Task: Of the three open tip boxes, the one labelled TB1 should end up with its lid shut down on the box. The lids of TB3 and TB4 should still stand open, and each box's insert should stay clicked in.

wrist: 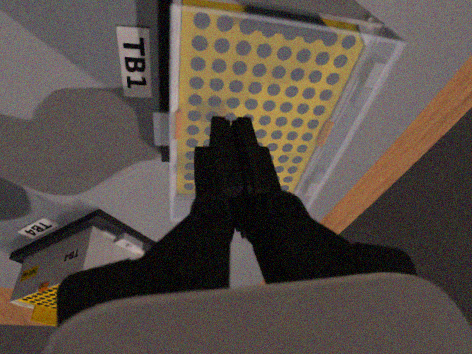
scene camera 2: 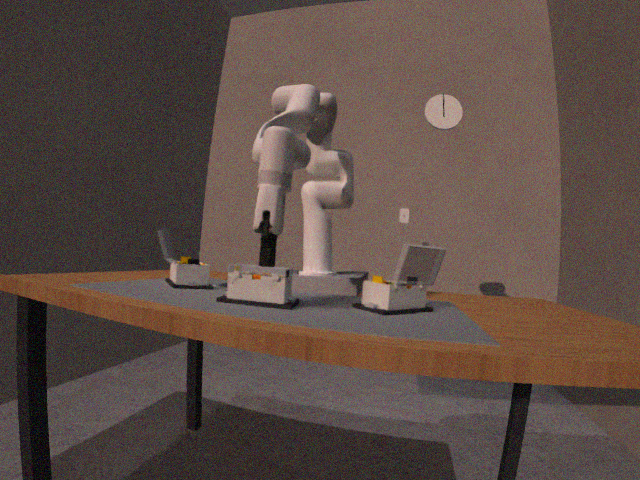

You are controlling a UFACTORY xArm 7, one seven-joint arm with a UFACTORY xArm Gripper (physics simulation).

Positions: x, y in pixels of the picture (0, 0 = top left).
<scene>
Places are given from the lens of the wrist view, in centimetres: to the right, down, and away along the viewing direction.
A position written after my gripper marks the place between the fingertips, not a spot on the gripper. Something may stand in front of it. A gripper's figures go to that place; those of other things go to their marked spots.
my gripper [wrist: 226, 142]: 0, -2, 13
grey mat [wrist: 80, 145]: -12, -2, 21
</scene>
